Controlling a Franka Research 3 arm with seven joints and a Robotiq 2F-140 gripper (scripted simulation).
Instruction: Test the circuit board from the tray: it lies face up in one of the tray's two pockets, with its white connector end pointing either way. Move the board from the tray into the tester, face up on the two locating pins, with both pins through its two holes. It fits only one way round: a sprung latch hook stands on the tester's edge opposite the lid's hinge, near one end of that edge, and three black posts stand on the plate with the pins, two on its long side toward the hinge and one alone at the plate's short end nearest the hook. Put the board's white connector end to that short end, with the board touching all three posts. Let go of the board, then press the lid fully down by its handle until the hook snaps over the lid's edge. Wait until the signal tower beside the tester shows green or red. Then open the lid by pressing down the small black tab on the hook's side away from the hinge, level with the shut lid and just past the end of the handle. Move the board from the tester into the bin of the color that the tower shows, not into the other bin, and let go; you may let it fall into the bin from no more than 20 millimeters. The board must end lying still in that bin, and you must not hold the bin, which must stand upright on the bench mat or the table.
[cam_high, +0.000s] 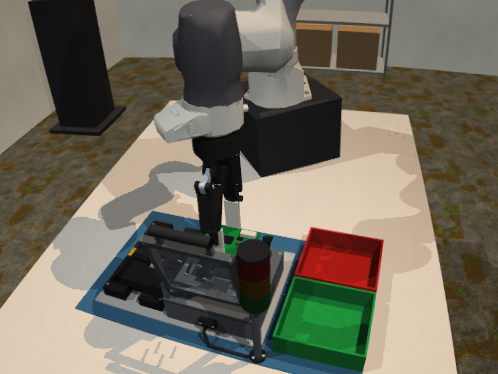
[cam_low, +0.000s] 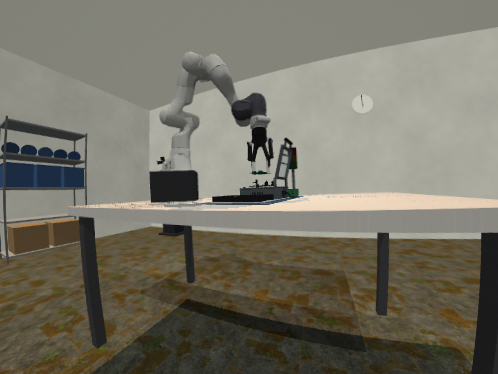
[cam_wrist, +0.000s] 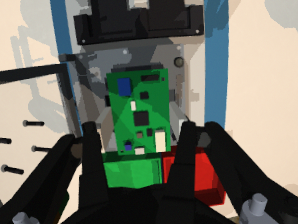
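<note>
Right now my hand is 2 cm above the green circuit board. From my hand the other things lie so: green bin 19 cm to the left, 14 cm below, 7 cm ahead; tester plate 8 cm below, 1 cm to the left, 1 cm ahead; clear lid 12 cm ahead, 3 cm above, 1 cm to the right.
</note>
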